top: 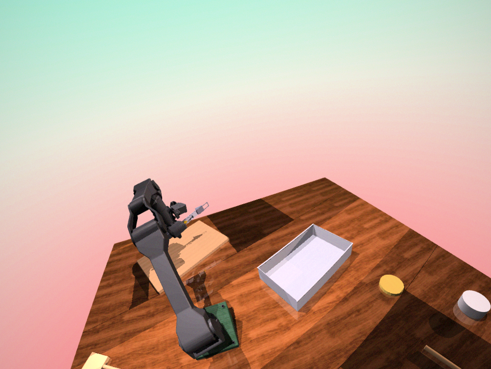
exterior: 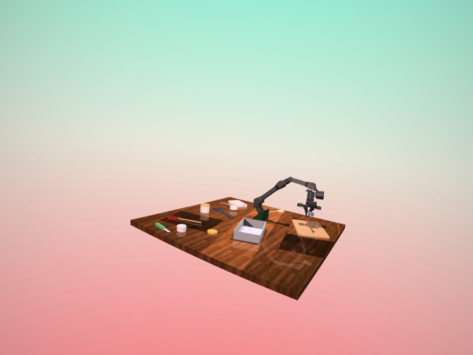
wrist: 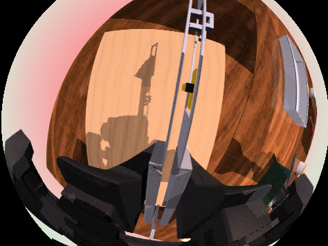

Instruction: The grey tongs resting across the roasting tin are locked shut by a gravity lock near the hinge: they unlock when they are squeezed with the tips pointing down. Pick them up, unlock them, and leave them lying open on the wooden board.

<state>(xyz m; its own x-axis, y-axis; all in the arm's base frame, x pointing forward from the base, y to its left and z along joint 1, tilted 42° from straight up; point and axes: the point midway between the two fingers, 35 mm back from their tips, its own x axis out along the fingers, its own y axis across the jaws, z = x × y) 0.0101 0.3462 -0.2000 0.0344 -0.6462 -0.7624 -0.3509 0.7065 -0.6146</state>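
Right now the wooden board is 2 cm behind my gripper tip, 3 cm to the left of it and 9 cm below it. The rest, counted from my gripper tip: red spatula: 48 cm ahead, 88 cm to the right, 10 cm below; grey roasting tin: 38 cm ahead, 33 cm to the right, 7 cm below; yellow lock piece: 4 cm ahead, 2 cm to the left, 5 cm above.
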